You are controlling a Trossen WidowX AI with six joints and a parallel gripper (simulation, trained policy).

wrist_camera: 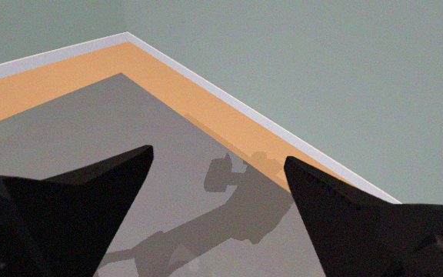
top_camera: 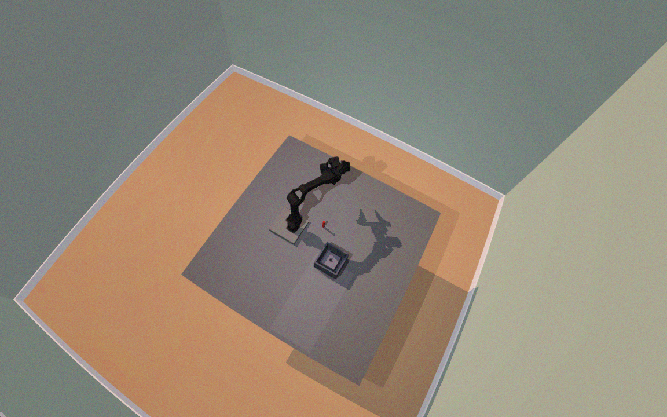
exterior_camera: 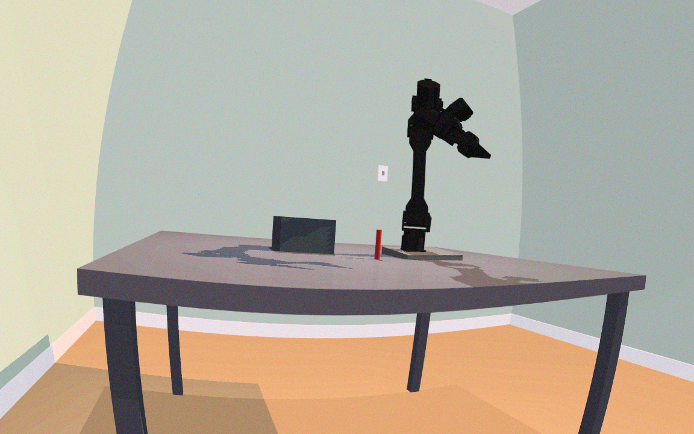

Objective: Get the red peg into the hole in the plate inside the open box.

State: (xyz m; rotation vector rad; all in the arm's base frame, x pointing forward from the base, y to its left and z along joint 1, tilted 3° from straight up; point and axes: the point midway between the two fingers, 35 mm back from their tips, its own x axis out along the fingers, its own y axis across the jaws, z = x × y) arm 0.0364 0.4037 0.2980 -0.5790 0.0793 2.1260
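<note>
Right now my gripper tip is 140 mm short of the red peg, 320 mm to the left of it and 240 mm above it. The rest, counted from my gripper tip: dark box 320 mm ahead, 500 mm to the right, 250 mm below.
</note>
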